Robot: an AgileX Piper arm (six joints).
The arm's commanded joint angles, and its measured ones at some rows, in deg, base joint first. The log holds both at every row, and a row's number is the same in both.
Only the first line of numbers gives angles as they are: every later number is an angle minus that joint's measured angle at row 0.
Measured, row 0:
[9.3, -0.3, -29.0, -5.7, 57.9, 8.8]
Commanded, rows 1 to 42:
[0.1, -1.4, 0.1, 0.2, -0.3, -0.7]
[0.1, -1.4, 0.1, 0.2, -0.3, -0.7]
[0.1, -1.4, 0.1, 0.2, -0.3, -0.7]
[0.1, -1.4, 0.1, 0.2, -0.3, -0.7]
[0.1, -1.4, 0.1, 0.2, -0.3, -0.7]
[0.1, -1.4, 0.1, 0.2, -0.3, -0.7]
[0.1, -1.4, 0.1, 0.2, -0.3, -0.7]
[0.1, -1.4, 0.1, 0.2, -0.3, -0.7]
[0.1, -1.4, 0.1, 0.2, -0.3, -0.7]
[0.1, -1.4, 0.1, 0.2, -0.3, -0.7]
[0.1, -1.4, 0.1, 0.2, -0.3, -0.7]
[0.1, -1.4, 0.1, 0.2, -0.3, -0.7]
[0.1, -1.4, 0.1, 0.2, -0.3, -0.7]
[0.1, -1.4, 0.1, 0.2, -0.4, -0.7]
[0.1, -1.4, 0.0, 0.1, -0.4, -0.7]
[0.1, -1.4, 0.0, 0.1, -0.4, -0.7]
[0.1, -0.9, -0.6, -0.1, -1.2, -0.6]
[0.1, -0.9, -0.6, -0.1, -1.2, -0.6]
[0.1, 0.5, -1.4, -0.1, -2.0, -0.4]
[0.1, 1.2, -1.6, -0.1, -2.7, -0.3]
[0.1, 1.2, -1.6, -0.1, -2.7, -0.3]
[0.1, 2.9, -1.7, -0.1, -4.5, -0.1]
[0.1, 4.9, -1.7, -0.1, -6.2, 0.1]
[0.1, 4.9, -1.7, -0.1, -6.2, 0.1]
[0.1, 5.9, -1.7, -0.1, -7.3, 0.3]
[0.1, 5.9, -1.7, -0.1, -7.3, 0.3]
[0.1, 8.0, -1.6, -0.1, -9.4, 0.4]
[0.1, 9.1, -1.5, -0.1, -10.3, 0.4]
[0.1, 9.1, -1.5, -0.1, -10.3, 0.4]
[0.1, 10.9, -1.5, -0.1, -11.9, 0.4]
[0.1, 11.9, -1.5, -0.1, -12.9, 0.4]
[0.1, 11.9, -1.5, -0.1, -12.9, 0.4]
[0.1, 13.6, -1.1, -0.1, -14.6, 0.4]
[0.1, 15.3, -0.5, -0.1, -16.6, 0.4]
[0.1, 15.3, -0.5, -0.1, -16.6, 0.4]
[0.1, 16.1, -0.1, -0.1, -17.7, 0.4]
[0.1, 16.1, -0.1, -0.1, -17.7, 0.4]
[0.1, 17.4, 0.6, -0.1, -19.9, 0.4]
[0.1, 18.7, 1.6, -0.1, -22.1, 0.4]
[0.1, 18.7, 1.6, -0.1, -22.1, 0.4]
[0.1, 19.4, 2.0, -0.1, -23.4, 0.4]
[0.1, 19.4, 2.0, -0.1, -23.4, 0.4]
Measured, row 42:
[0.0, 17.9, 1.0, 0.0, -19.3, 0.1]
